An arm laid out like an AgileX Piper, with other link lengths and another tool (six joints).
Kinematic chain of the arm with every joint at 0, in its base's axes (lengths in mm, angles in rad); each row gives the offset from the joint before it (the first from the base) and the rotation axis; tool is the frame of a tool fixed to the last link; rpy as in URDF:
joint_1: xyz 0 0 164.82 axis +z
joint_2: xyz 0 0 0 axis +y
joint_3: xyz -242.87 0 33.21 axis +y
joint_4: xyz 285.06 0 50.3 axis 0.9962 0 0.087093
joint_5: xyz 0 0 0 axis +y
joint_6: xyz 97 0 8.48 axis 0.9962 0 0.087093
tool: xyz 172.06 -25 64.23 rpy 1.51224 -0.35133 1.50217
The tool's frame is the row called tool.
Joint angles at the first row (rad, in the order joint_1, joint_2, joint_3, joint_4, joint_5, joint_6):
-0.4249, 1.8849, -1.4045, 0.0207, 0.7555, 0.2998
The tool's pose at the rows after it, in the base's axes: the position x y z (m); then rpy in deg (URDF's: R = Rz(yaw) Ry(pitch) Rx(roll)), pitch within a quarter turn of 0, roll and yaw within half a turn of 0:
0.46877 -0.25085 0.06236 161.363 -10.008 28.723
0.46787 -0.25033 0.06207 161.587 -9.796 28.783
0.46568 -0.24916 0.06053 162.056 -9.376 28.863
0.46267 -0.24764 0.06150 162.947 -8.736 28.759
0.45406 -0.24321 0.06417 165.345 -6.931 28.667
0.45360 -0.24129 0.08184 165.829 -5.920 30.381
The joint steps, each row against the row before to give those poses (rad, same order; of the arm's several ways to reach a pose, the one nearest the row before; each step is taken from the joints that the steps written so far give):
-0.0005, 0.0016, 0.0015, 0.0000, -0.0017, 0.0000
0.0000, 0.0000, -0.0017, 0.0000, 0.0070, -0.0017
0.0001, 0.0000, 0.0000, 0.0000, 0.0109, -0.0028
-0.0001, 0.0000, -0.0133, 0.0000, 0.0323, 0.0000
0.0000, 0.0006, -0.0353, 0.0000, 0.0868, -0.0026
0.0000, -0.0101, -0.0553, 0.0000, 0.0831, -0.0309

